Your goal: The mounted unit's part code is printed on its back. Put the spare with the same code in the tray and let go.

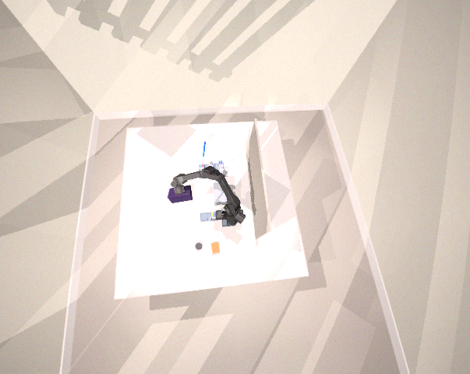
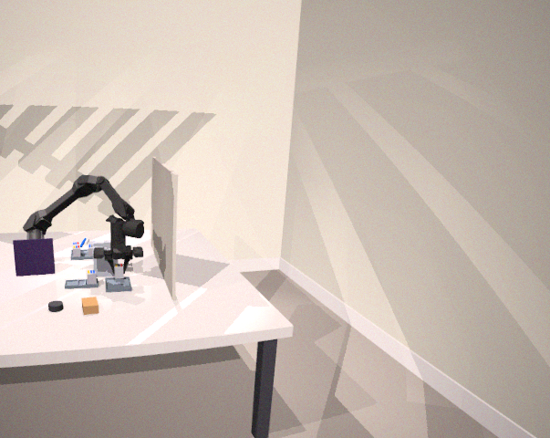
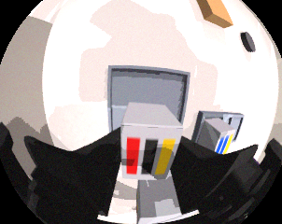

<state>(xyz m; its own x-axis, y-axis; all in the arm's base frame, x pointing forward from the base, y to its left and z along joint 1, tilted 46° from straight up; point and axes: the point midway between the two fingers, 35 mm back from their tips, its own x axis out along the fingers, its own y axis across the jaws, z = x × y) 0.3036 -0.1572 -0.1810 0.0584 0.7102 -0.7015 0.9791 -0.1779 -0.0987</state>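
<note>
The tray is 4 cm below my gripper tip. The rest, counted from my gripper tip: black puck 25 cm behind, 14 cm to the right, 4 cm below; then tall thin panel 22 cm ahead, 18 cm above, 15 cm to the left; then grey box 20 cm to the left, 2 cm behind.
</note>
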